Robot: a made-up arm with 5 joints. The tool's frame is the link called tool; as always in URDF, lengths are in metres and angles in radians.
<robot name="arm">
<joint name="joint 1" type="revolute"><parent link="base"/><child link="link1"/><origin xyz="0 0 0.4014" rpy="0 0 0"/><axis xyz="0 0 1"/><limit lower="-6.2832" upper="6.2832"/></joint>
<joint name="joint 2" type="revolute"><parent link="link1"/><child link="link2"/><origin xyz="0 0 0" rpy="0 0 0"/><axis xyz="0 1 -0.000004"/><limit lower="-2.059" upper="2.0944"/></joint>
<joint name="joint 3" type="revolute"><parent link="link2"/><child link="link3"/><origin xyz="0.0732 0 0.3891" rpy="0 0 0"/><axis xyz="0 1 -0.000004"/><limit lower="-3.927" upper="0.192"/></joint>
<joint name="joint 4" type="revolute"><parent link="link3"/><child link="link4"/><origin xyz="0.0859 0 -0.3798" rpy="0 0 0"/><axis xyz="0 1 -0.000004"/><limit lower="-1.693" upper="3.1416"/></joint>
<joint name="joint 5" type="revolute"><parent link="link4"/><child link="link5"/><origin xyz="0.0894 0 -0.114" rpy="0 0 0"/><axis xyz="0 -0.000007 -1"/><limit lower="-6.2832" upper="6.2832"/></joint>
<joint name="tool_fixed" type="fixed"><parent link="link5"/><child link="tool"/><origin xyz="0 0 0" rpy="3.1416 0 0"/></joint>
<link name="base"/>
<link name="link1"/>
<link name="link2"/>
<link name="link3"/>
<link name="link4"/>
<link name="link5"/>
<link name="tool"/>
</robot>
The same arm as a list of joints. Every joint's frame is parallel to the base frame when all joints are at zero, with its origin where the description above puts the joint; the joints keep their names.
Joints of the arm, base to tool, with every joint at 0 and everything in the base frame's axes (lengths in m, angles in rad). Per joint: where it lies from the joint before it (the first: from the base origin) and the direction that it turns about. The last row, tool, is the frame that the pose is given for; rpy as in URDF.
joint 1: axis 0 0 1 origin 0.0000 0.0000 0.4014
joint 2: axis 0 1 0 origin 0.0000 0.0000 0.0000
joint 3: axis 0 1 0 origin 0.0732 0.0000 0.3891
joint 4: axis 0 1 0 origin 0.0859 0.0000 -0.3798
joint 5: axis 0 0 -1 origin 0.0894 0.0000 -0.1140
tool: origin 0.0000 0.0000 0.0000 rpy -3.1416 0.0000 0.0000
Joint limits (rad, base to tool): -6.2832..6.2832 -2.0590..2.0944 -3.9270..0.1920 -1.6930..3.1416 -6.2832..6.2832

